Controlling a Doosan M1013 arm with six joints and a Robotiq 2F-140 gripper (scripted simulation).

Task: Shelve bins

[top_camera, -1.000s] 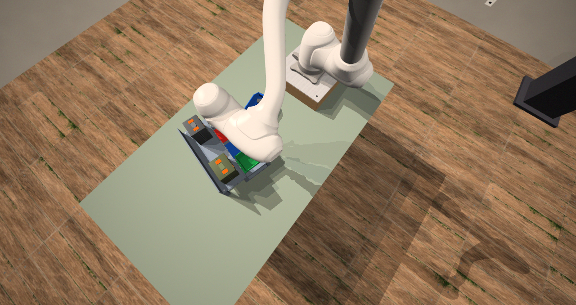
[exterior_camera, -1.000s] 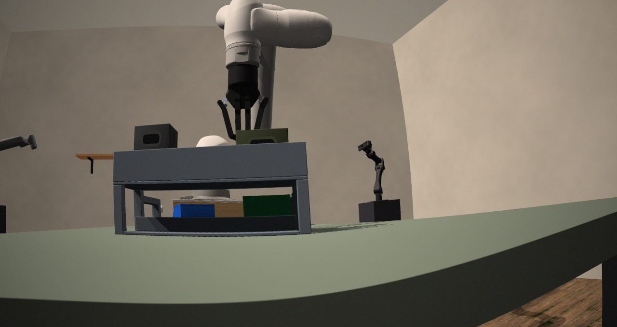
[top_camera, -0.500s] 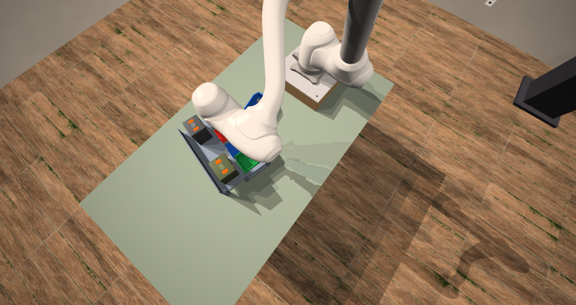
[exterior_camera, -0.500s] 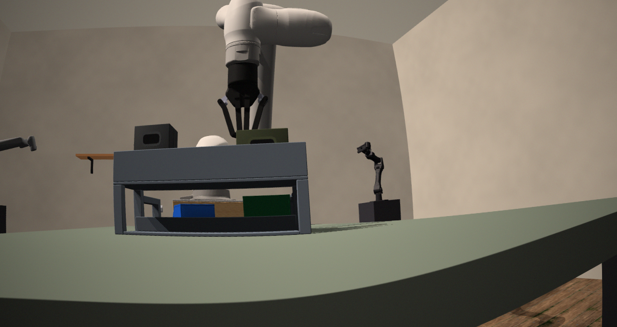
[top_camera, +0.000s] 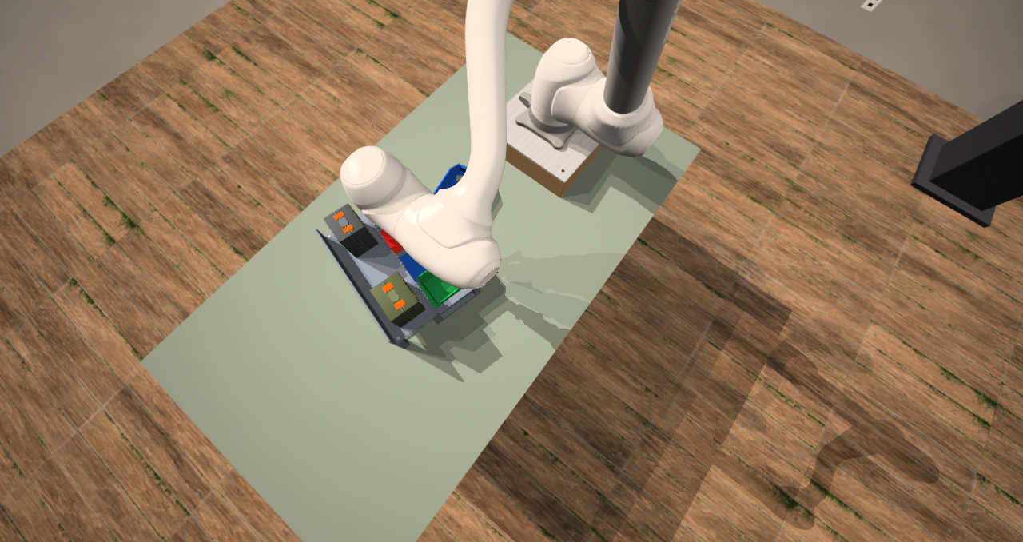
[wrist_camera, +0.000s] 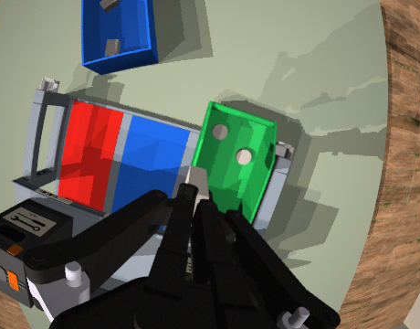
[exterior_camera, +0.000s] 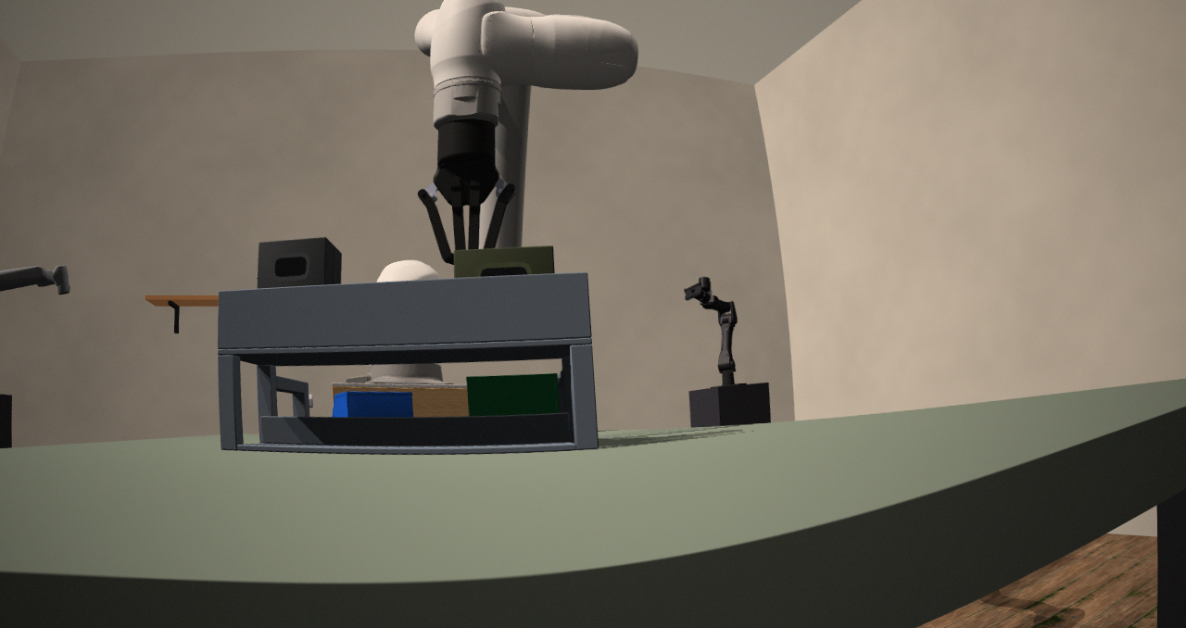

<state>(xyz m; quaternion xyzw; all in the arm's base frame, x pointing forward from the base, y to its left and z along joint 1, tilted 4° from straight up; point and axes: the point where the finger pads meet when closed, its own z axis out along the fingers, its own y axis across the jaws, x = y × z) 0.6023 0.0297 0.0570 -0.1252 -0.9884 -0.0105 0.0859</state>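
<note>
Now: hand 14 cm above the green bin, 5 cm to the right of it and 1 cm short of it. Also, from my hand: black box (21 cm to the right, 9 cm ahead, 3 cm below); then olive box (15 cm ahead, 4 cm below, 1 cm to the left); then blue bin (23 cm behind, 15 cm below, 13 cm to the right).
</note>
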